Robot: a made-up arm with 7 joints.
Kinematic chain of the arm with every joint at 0, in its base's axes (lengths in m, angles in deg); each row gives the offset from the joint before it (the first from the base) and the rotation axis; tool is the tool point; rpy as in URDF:
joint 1: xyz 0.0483 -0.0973 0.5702 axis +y
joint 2: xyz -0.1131 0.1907 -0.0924 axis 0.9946 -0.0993 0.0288
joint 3: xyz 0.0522 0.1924 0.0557 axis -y
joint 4: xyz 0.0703 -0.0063 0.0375 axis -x
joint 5: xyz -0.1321 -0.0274 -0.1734 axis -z
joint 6: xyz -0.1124 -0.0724 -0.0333 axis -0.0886 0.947 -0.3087
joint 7: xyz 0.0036 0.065 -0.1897 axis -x
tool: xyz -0.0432 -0.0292 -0.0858 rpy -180 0 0
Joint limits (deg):
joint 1: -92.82..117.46
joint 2: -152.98..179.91
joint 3: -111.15..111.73
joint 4: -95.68..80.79
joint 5: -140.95..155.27
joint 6: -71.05..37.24
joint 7: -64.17..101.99
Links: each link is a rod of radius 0.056 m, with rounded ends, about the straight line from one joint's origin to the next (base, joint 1, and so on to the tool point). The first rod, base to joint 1, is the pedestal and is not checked.
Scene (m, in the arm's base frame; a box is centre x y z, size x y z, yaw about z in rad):
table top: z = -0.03
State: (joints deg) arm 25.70 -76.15 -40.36 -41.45 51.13 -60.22 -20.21
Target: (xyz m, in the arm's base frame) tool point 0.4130 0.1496 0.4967
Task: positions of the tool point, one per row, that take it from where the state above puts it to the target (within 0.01 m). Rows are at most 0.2 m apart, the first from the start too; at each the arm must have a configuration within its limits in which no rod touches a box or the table.
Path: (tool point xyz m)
1: -0.2829 0.0160 0.1204
2: -0.1003 0.0170 0.0653
3: 0.0954 0.0356 0.0784
4: 0.2689 0.0692 0.1671
5: 0.3831 0.1105 0.3176
6: 0.4130 0.1496 0.4967

